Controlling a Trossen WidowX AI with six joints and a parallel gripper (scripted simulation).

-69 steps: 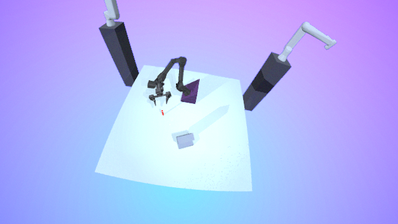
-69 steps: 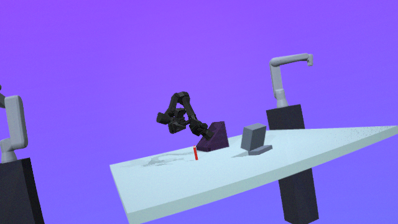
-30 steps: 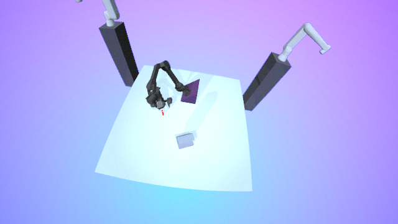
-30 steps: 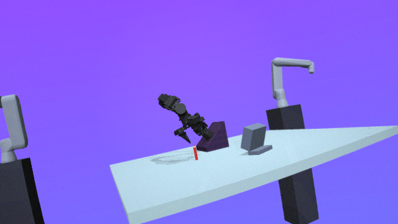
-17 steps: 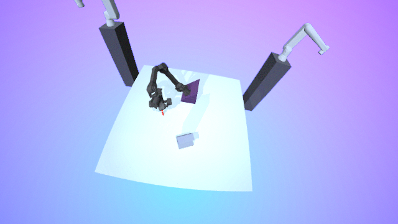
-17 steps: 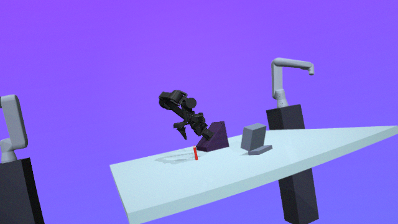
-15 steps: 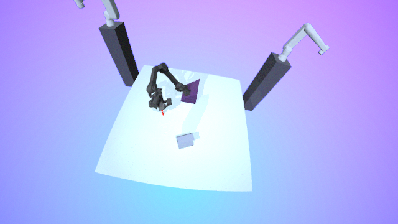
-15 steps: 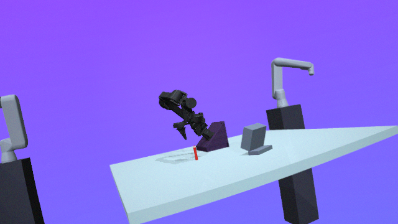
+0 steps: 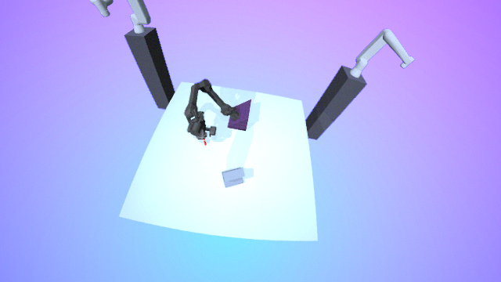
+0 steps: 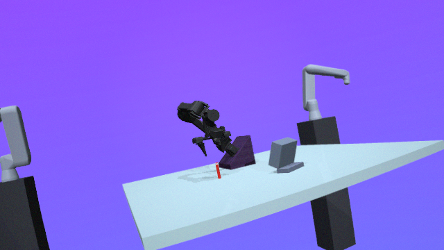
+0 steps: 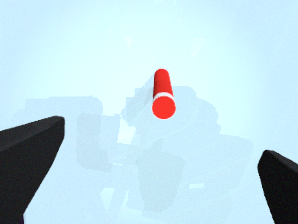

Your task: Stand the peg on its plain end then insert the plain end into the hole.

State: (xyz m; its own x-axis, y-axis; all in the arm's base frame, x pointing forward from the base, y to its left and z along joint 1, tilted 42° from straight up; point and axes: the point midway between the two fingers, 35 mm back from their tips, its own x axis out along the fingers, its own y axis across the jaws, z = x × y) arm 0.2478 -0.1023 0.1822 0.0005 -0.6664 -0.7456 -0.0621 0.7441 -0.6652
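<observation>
Right now my gripper tip is 6 cm above the red peg. Also, from my gripper tip: low foot (24 cm ahead, 26 cm to the left, 11 cm below); grey sloped panel (22 cm ahead, 25 cm to the left, 4 cm below).
</observation>
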